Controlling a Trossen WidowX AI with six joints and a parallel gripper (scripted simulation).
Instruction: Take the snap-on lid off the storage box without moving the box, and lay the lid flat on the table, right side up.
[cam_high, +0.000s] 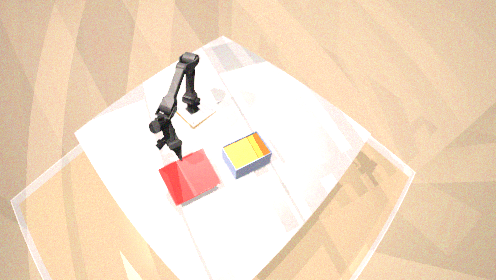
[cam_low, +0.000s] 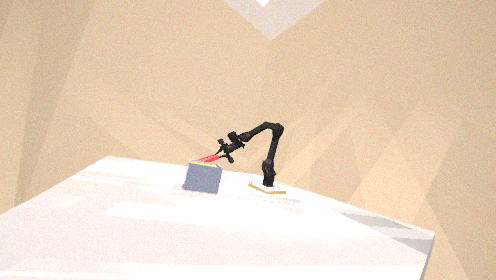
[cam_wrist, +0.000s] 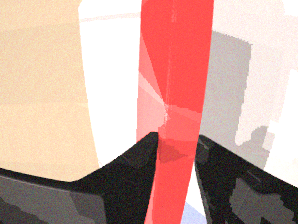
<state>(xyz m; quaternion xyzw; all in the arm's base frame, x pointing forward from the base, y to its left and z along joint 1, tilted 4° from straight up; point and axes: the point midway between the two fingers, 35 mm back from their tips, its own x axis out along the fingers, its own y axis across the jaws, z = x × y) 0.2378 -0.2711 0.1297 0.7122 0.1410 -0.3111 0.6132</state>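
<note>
The red lid lies 70 mm ahead of my gripper tip, 40 mm below it and 20 mm to the right of it. Also, from my gripper tip: storage box: 260 mm to the left, 160 mm ahead, 80 mm below.
</note>
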